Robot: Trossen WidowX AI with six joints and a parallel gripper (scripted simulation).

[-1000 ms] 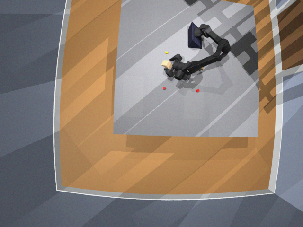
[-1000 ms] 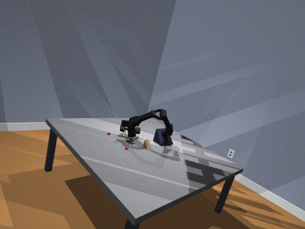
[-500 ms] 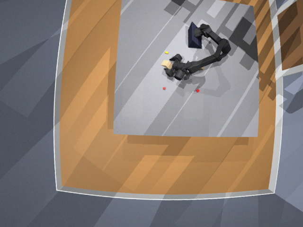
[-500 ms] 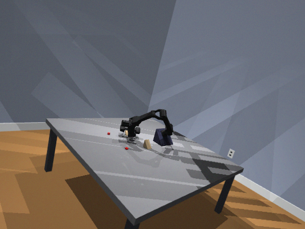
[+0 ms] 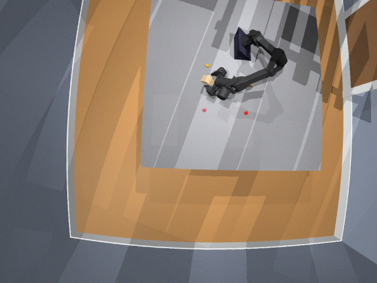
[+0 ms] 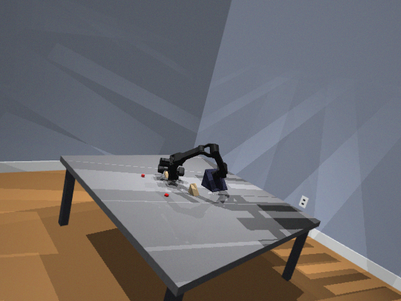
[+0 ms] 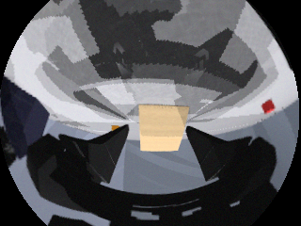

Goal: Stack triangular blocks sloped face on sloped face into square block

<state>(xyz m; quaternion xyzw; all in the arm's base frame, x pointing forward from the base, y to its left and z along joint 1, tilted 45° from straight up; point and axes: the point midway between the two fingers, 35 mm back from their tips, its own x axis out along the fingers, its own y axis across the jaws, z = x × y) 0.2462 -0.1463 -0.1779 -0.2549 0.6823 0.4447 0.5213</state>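
My gripper tip is 110 mm past the small orange piece, 10 mm to the right of it and 10 mm above it.
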